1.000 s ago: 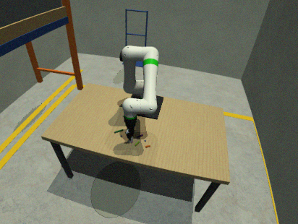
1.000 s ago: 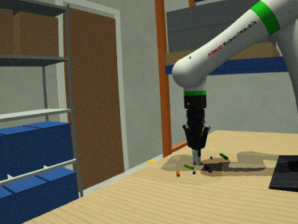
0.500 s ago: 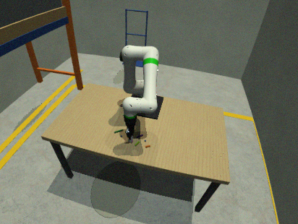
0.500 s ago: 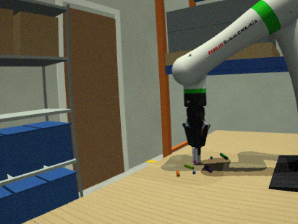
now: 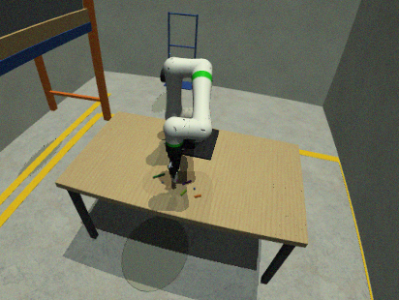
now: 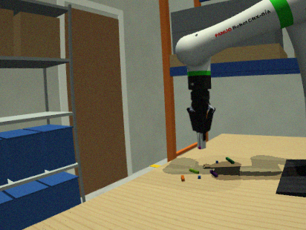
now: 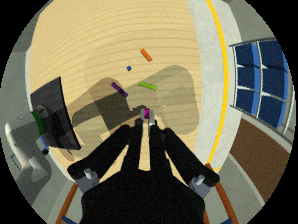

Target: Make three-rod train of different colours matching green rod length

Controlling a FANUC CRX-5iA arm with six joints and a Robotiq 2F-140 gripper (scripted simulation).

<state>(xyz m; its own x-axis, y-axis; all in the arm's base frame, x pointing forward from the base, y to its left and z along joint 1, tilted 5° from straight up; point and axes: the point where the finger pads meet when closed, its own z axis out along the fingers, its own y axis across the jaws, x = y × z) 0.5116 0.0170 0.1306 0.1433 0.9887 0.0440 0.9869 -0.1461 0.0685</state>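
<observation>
The green rod is 140 mm to the right of my hand, 120 mm below it and 70 mm behind it. From my hand the other things lie so: lime rod: 120 mm below, 60 mm to the left, 10 mm ahead; purple rod: 120 mm below, 80 mm behind, 50 mm to the left; magenta rod: 30 mm below, 10 mm to the left.
</observation>
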